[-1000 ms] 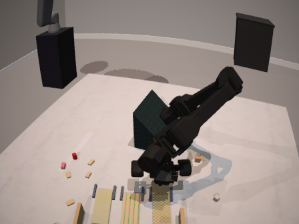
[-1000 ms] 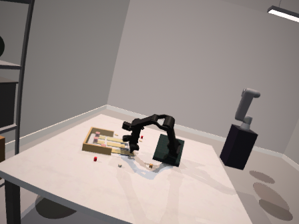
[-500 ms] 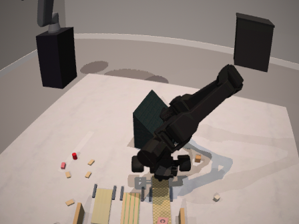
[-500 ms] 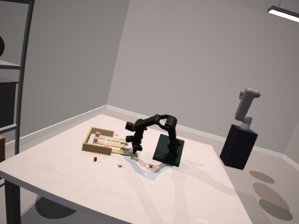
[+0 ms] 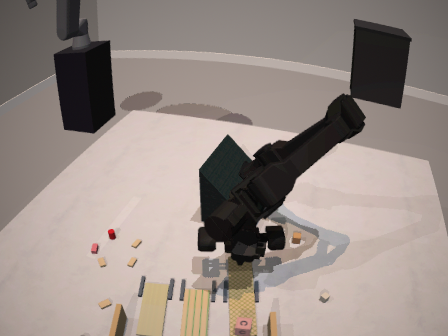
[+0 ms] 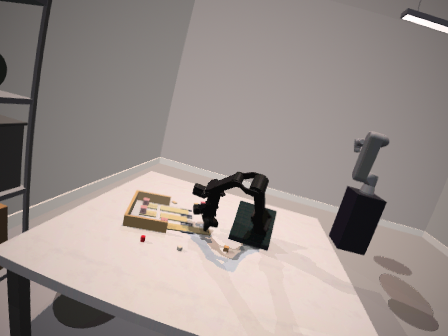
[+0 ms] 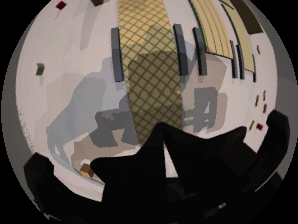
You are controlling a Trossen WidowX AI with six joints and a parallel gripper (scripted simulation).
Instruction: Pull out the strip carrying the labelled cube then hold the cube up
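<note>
Now: gripper tip 9 cm short of the tan woven strip and 3 cm to the right of it. The rest, counted from my gripper tip: pink block (8 cm ahead, 36 cm to the right); then tan block (8 cm ahead, 25 cm to the right).
</note>
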